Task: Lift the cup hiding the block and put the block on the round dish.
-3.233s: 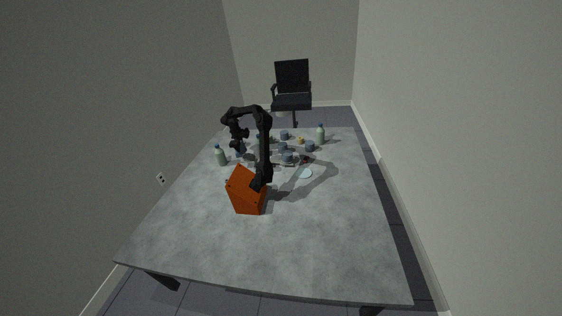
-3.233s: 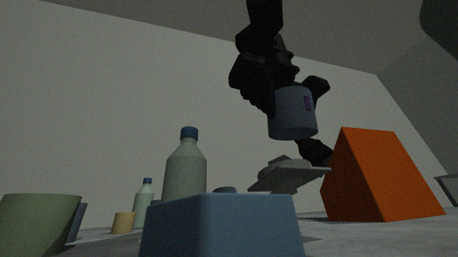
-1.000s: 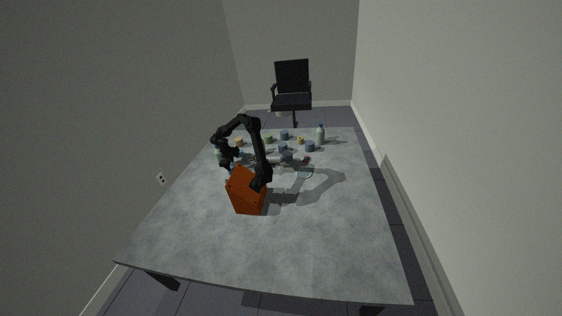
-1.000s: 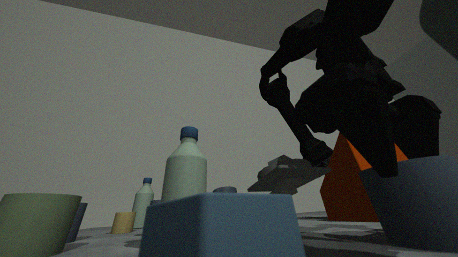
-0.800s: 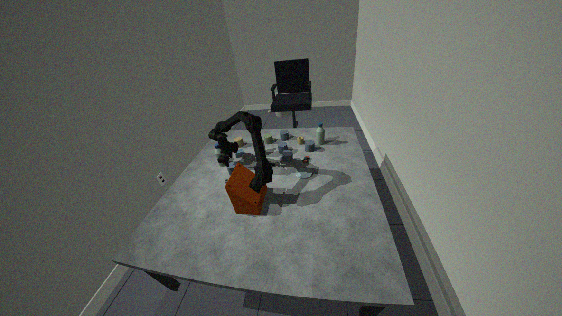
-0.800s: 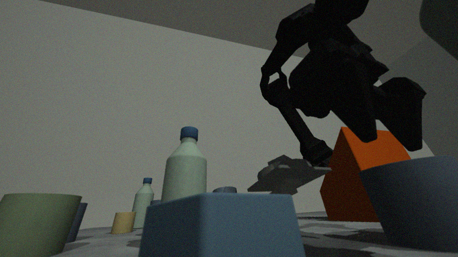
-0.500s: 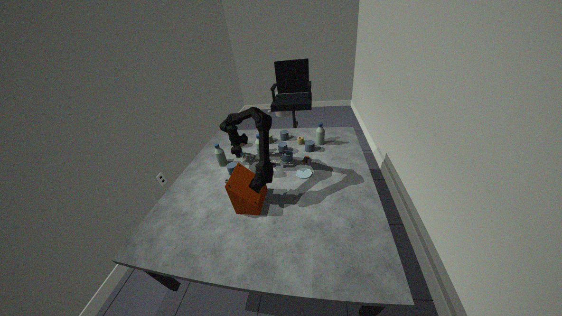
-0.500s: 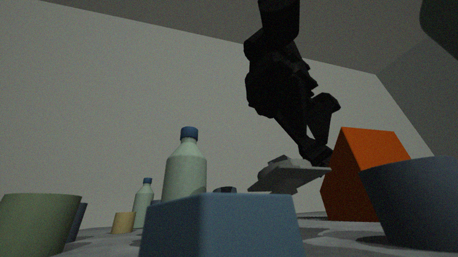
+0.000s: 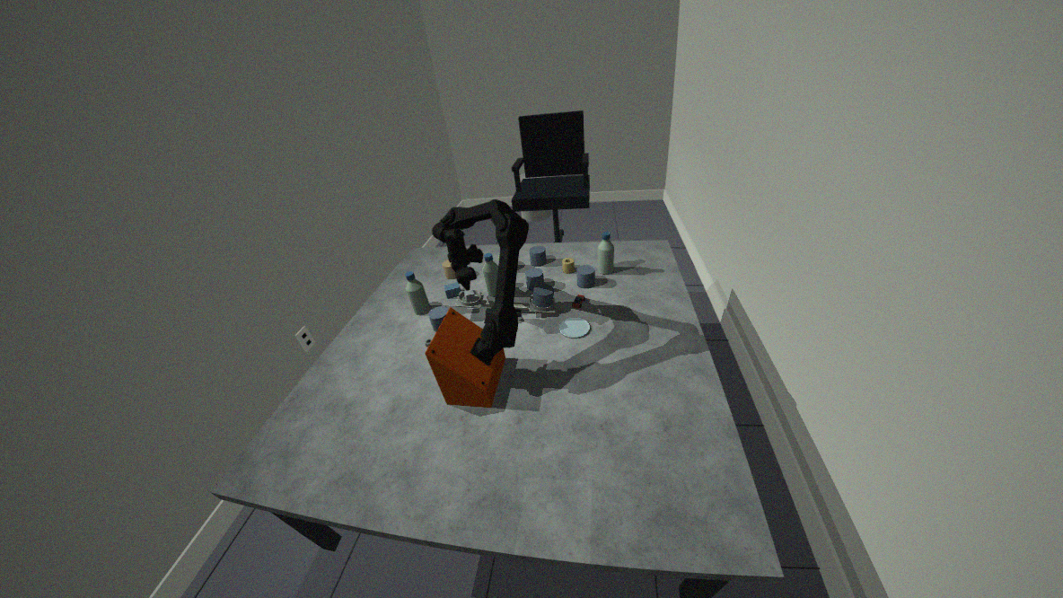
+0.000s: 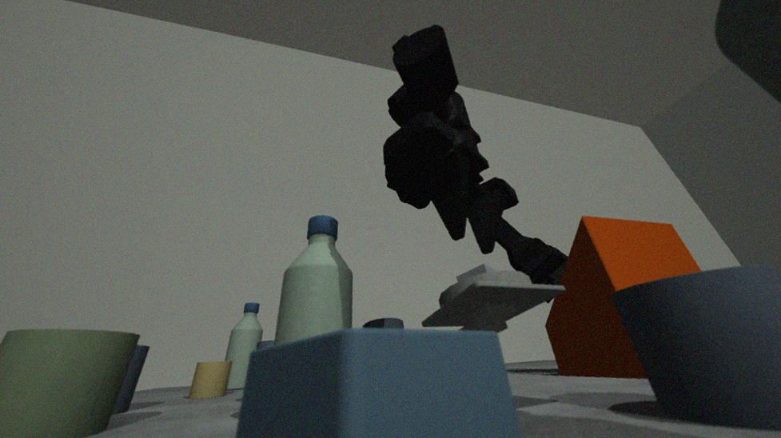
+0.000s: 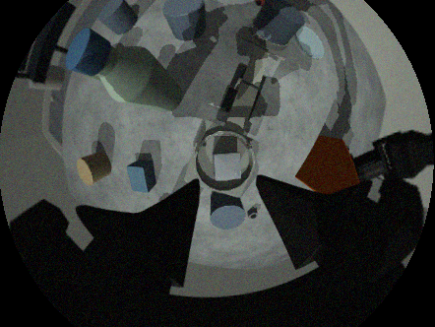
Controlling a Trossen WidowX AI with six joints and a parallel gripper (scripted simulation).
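The grey block lies 4 cm below my gripper tip. Round my gripper tip: tan cylinder 26 cm ahead, 18 cm to the left, 9 cm below; pale round dish 38 cm to the right, 12 cm below, 5 cm behind; blue cube 13 cm to the left, 12 cm ahead, 11 cm below.
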